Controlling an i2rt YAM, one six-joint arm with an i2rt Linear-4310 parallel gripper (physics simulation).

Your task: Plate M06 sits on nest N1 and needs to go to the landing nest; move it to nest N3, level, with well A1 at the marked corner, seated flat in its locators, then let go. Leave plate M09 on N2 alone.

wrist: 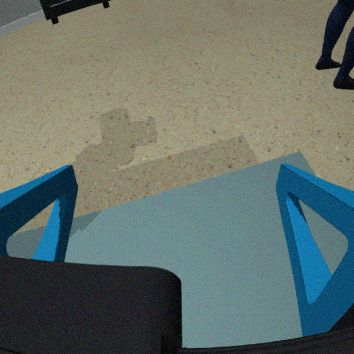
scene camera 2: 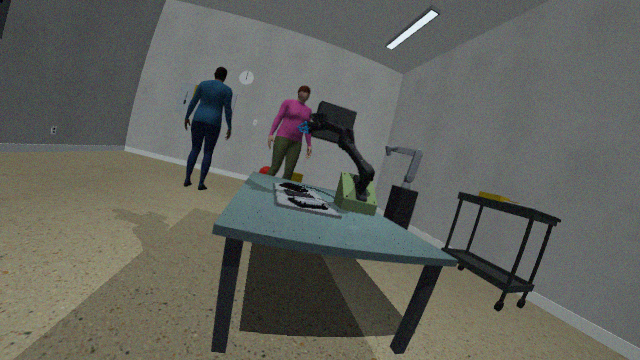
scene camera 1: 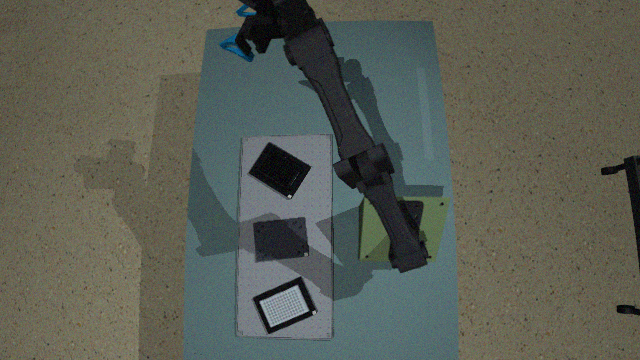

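Observation:
A black plate [scene camera 1: 279,170] [scene camera 2: 294,187] sits at the upper end of the pale board in scene camera 1, turned at an angle. A plate with a white well grid [scene camera 1: 285,306] in a black surround sits at the lower end, also angled. No labels are readable, so I cannot tell which plate is M06 or M09. Between them lies a flat dark nest [scene camera 1: 281,239] with no plate on it and a small pale mark at its lower right corner. My gripper [scene camera 1: 230,28] [scene camera 2: 303,127] [wrist: 176,175] is open and empty, high above the table's far left corner, away from both plates.
The pale perforated board [scene camera 1: 320,150] [scene camera 2: 330,212] lies on the blue-green table [scene camera 1: 390,320] [scene camera 2: 300,235]. The arm's green base block [scene camera 1: 372,225] [scene camera 2: 357,206] stands beside it. Two people [scene camera 2: 212,102] [scene camera 2: 291,120] stand beyond the table. A dark cart [scene camera 2: 520,210] stands to the right.

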